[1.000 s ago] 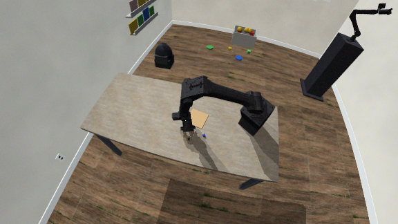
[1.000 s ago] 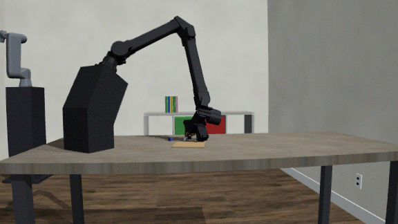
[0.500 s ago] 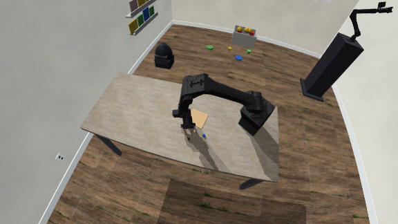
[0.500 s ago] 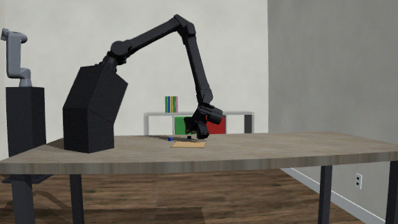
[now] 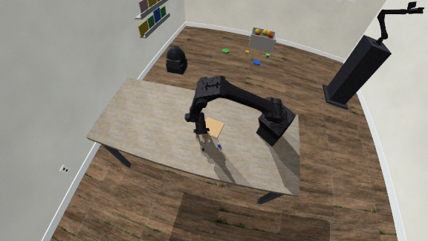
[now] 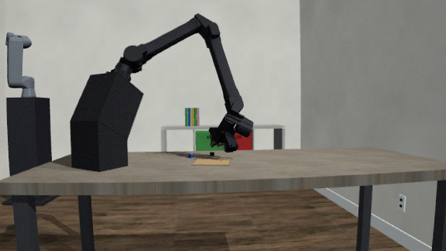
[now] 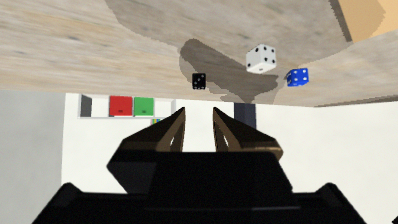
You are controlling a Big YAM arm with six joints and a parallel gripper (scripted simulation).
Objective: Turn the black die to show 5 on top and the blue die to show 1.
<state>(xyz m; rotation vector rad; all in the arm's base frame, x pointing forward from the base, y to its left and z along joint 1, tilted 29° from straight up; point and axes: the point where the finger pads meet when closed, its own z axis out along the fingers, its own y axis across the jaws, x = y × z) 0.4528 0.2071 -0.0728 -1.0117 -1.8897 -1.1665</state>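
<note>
Right now my hand is 40 mm above the black die, 20 mm to the right of it and 10 mm past it. Also, from my hand: blue die (110 mm behind, 40 mm to the right, 40 mm below); then white die (50 mm to the right, 40 mm below, 30 mm behind); then tan mat (170 mm to the right, 50 mm below, 20 mm behind).
</note>
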